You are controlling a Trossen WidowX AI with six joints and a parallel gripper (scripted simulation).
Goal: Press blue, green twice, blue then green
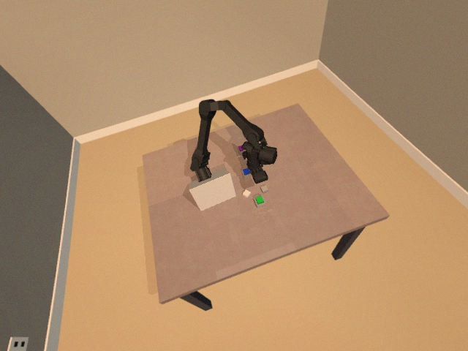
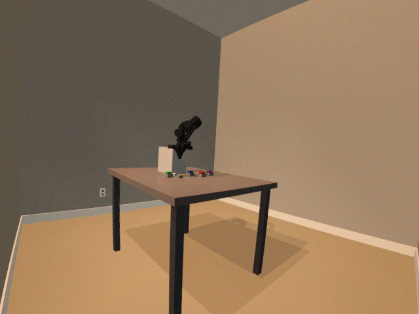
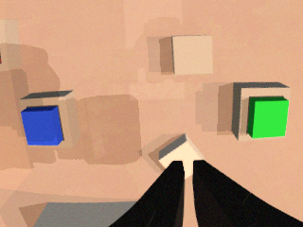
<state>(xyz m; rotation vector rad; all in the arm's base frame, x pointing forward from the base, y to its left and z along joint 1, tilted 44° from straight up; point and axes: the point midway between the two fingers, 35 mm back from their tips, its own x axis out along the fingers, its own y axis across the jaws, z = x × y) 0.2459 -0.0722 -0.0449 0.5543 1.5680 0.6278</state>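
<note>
Now: the green button 100 mm below my gripper tip, 80 mm to the right of it and 10 mm behind it. Also, from my gripper tip: cream block: 120 mm below, 60 mm behind, 10 mm to the right; red button: 170 mm to the left, 100 mm below, 60 mm ahead; blue button: 120 mm to the left, 100 mm below, 20 mm behind.
</note>
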